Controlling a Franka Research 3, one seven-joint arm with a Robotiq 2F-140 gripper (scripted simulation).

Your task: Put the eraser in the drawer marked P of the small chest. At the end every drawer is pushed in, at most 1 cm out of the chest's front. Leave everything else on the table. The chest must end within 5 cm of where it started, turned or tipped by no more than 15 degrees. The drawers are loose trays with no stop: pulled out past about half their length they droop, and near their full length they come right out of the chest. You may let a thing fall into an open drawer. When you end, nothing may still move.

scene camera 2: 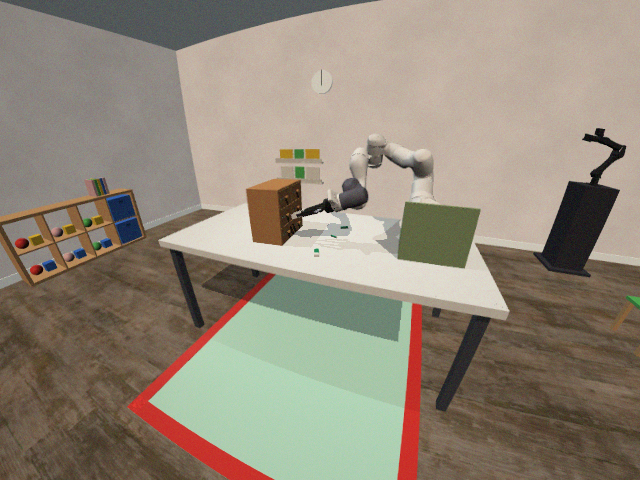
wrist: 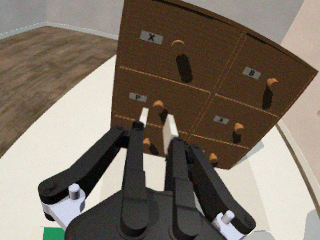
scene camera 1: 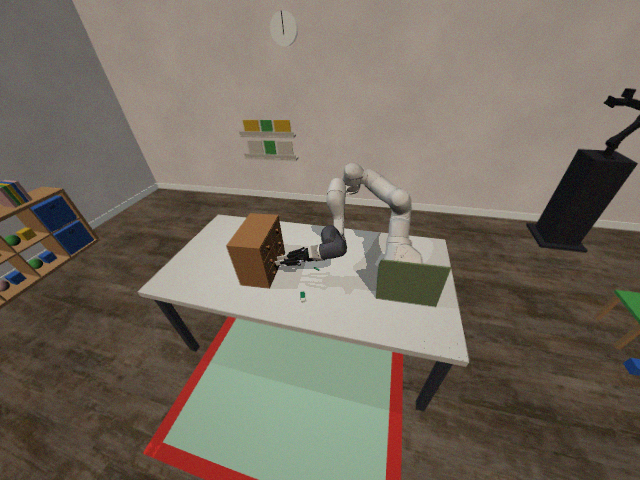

Labels:
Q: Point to a brown chest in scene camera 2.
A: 263,205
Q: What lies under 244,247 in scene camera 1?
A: A brown chest.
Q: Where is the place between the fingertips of the gripper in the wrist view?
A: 155,119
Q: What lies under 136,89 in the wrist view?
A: A drawer.

